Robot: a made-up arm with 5 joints.
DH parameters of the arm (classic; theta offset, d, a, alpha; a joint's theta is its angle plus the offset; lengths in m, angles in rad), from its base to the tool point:
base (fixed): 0 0 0.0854 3.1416
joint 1: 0 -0.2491 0.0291 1.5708
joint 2: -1.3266 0 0.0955 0
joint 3: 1.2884 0 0.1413 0
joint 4: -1.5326 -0.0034 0 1.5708
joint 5: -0.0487 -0.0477 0 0
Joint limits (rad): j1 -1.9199..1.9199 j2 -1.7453..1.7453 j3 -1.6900..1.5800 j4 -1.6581..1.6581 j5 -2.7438..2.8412
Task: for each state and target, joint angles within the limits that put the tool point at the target. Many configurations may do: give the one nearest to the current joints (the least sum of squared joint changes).
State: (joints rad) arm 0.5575 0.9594 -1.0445 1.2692 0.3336
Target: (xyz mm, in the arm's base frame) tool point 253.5 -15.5 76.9
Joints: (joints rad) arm 0.0718 1.5631 -0.5607 1.3536 0.3336
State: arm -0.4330 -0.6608 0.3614 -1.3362 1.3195
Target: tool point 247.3 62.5 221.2
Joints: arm -0.3880 0.0262 1.0543 -1.1243 1.3195
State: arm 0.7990 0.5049 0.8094 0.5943 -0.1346
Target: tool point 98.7 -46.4 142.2
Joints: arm 1.2211 0.5833 1.1323 0.7177 -0.1346
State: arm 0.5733 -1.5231 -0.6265 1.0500 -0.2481
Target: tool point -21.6 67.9 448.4
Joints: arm 0.5923 -1.3969 -0.7575 0.8768 -0.2481
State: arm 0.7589 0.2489 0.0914 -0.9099 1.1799
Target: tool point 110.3 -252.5 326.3
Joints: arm 1.4591 0.2815 -0.0105 -0.8777 1.1799
